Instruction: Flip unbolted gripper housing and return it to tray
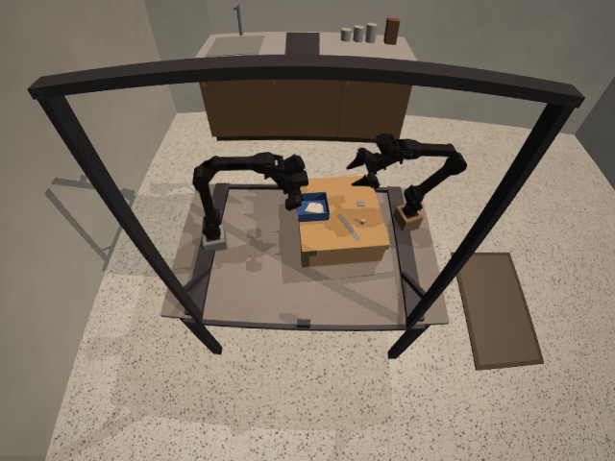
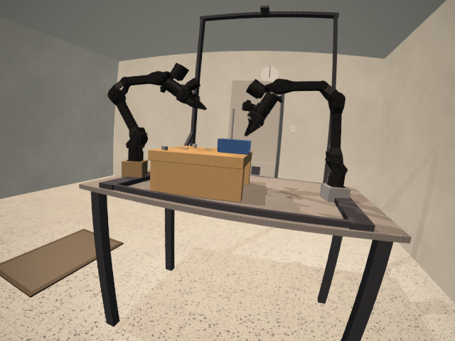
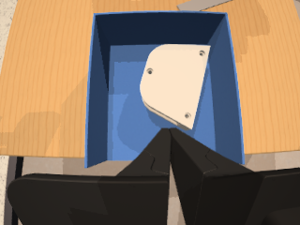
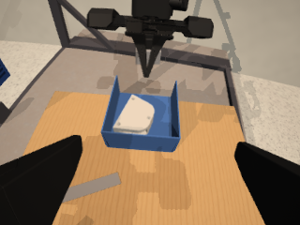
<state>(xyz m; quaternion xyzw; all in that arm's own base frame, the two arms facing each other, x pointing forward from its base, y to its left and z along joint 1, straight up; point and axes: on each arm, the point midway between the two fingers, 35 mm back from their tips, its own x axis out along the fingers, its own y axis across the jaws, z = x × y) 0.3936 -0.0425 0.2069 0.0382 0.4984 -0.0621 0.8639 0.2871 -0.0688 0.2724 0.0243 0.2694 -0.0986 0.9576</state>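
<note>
My left hand is 10 mm past the blue tray, 80 mm to the left of it and 90 mm above it. Round my left hand: white gripper housing (20 mm behind, 70 mm to the right, 90 mm below); wooden block (10 mm behind, 180 mm to the right, 170 mm below); grey strip (100 mm behind, 200 mm to the right, 100 mm below).
</note>
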